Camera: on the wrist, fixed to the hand. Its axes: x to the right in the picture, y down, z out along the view.
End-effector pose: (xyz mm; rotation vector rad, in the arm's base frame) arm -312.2 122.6 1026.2 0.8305 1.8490 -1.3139
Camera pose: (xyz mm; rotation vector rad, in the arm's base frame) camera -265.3 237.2 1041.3 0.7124 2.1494 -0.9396
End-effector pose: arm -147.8 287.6 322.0 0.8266 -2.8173 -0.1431
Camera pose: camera -135.7 350.9 428.8 0.7901 -2.5297 -0.5386
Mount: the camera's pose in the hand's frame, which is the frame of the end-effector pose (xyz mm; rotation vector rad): -26.7 62.6 -104.5 -0.3482 0.1491 -0.0515
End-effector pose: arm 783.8 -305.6 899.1 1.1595 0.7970 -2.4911
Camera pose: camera 894.1 -294.3 841.9 1.2160 1.2560 -2.2021
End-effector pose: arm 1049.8 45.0 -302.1 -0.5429 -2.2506 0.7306
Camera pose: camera 1153.9 113.1 -292.6 -0.6768 -2.2516 0.2608
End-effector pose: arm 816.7 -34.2 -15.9 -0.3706 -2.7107 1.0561
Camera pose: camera 881.2 68.3 13.9 -0.4132 -2.7459 0.5165
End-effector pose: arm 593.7 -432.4 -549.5 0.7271 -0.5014 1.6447
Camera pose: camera 515.6 -392.9 -638.3 0.3544 -0.6357 1.4990
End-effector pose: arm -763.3 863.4 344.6 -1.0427 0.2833 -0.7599
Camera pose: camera -812.9 829.1 235.5 -1.3268 0.5322 -0.8551
